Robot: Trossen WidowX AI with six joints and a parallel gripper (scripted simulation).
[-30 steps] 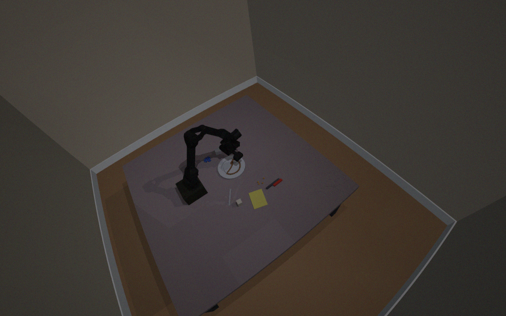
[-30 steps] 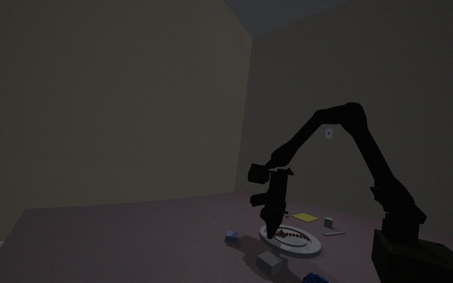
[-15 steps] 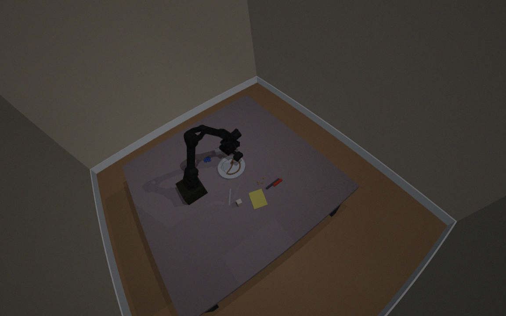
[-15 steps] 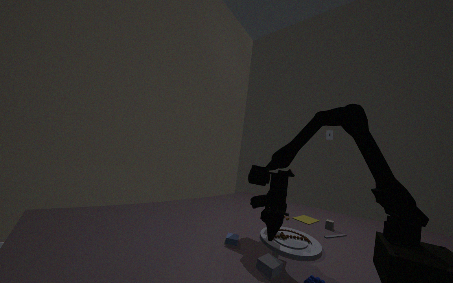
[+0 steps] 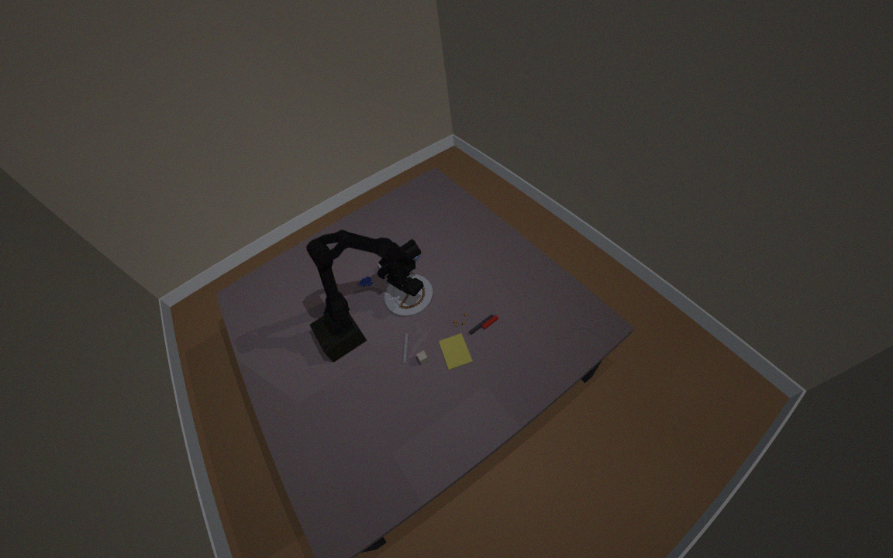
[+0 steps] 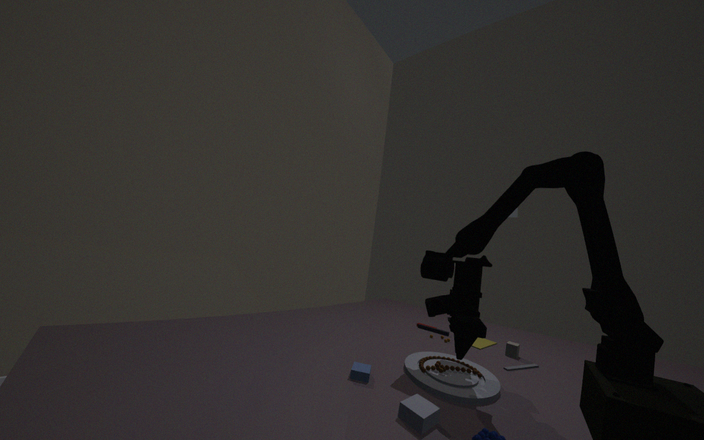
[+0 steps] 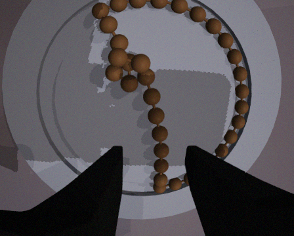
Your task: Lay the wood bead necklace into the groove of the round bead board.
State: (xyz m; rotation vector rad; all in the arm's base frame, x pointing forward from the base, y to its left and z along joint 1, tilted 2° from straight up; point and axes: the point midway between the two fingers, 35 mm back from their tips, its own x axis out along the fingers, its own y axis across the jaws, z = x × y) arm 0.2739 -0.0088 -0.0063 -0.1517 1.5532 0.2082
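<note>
The round bead board is 10 mm ahead of my gripper tip and 40 mm below it. The rest, counted from my gripper tip: grey block 20 mm ahead, 190 mm to the left, 40 mm below; blue block 160 mm ahead, 140 mm to the left, 40 mm below; thin stick 140 mm behind, 180 mm to the right, 50 mm below.
</note>
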